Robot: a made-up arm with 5 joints. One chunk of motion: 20 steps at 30 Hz.
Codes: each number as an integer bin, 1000 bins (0 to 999) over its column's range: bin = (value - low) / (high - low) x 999, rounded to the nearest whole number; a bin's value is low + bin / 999 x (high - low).
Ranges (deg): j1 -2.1..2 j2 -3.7..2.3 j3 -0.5..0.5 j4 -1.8..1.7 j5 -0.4..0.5
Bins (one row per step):
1: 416 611 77 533 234
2: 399 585 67 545 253
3: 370 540 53 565 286
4: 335 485 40 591 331
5: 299 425 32 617 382
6: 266 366 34 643 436
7: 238 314 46 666 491
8: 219 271 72 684 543
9: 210 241 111 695 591
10: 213 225 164 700 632
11: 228 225 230 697 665
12: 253 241 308 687 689
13: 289 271 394 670 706
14: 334 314 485 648 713
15: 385 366 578 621 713
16: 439 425 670 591 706
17: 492 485 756 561 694
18: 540 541 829 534 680
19: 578 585 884 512 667
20: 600 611 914 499 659
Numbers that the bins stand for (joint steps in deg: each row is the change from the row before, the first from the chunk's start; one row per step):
1: -0.393 -0.030 -0.423 0.067 -0.189
2: -0.462 -0.186 -0.433 0.109 -0.172
3: -0.581 -0.457 -0.447 0.179 -0.142
4: -0.725 -0.787 -0.460 0.271 -0.102
5: -0.873 -1.147 -0.468 0.362 -0.056
6: -1.008 -1.502 -0.466 0.453 -0.007
7: -1.123 -1.814 -0.454 0.533 0.042
8: -1.201 -2.072 -0.428 0.596 0.089
9: -1.238 -2.253 -0.389 0.635 0.132
10: -1.226 -2.349 -0.336 0.652 0.169
11: -1.164 -2.349 -0.270 0.642 0.199
12: -1.062 -2.253 -0.192 0.607 0.221
13: -0.914 -2.072 -0.106 0.547 0.236
14: -0.729 -1.814 -0.015 0.470 0.242
15: -0.520 -1.502 0.079 0.376 0.242
16: -0.298 -1.147 0.171 0.271 0.236
17: -0.081 -0.787 0.257 0.165 0.225
18: 0.116 -0.451 0.330 0.071 0.213
19: 0.272 -0.186 0.385 -0.006 0.201
20: 0.362 -0.030 0.415 -0.052 0.194

